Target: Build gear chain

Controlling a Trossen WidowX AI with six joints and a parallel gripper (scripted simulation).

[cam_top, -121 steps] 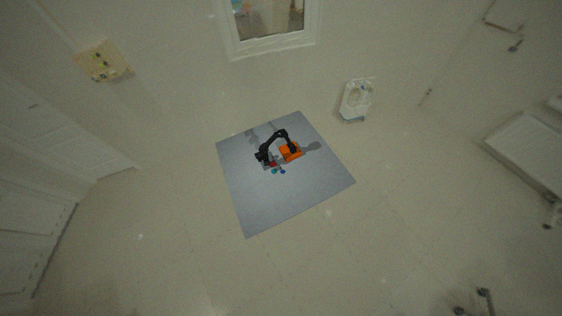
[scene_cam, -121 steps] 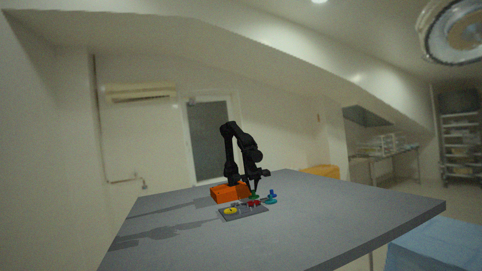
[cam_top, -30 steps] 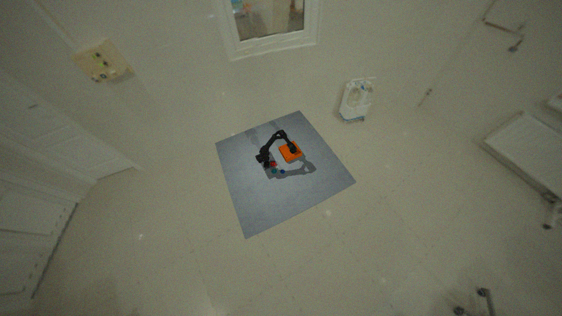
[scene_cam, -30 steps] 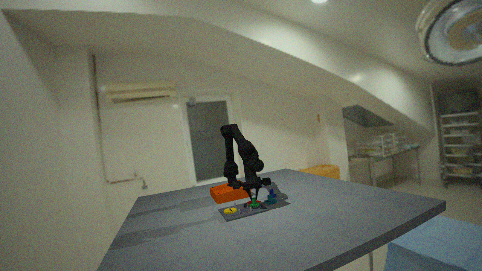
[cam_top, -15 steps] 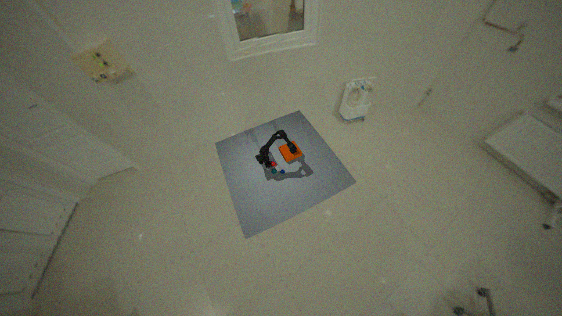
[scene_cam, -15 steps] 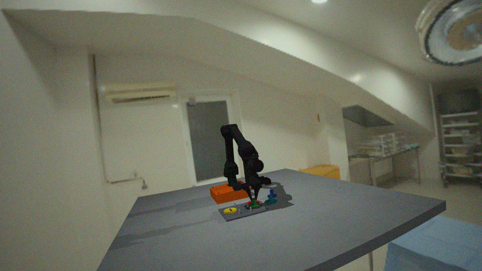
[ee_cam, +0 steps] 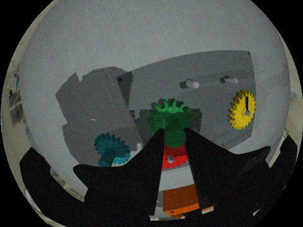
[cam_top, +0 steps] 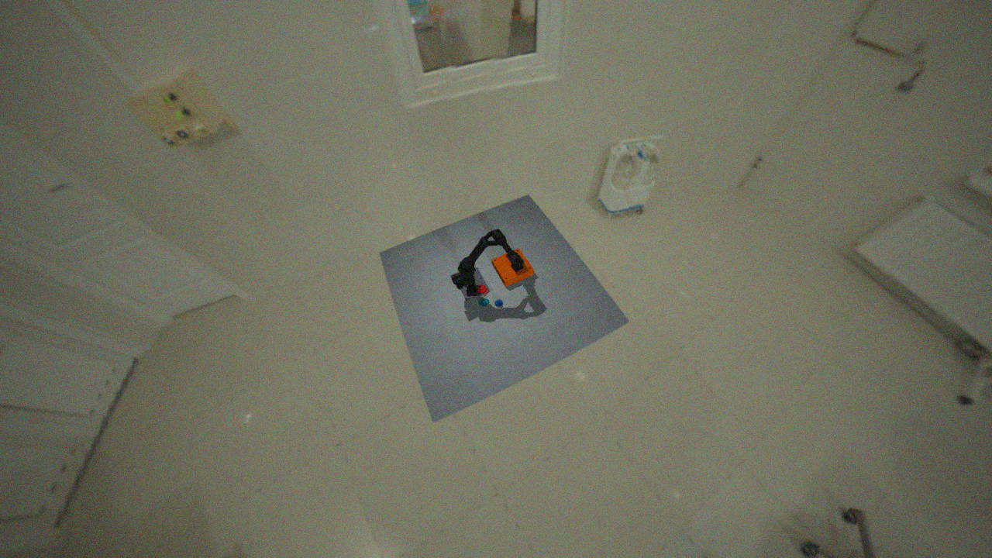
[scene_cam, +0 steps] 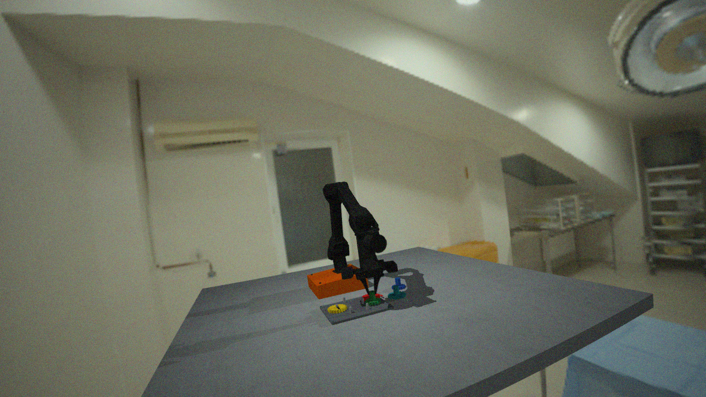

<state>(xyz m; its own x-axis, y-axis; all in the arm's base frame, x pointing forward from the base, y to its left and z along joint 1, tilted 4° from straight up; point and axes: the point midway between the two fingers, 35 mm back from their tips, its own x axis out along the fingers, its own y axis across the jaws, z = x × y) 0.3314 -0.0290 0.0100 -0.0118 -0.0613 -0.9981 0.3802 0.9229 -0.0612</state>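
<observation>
The green gear lies 10 mm below my gripper tip. From my gripper tip the other things lie so: teal gear (20 mm behind, 110 mm to the left, 30 mm below); red arrow (70 mm behind, 50 mm to the left, 30 mm below); red gear (50 mm behind, 20 mm to the left, 30 mm below).
</observation>
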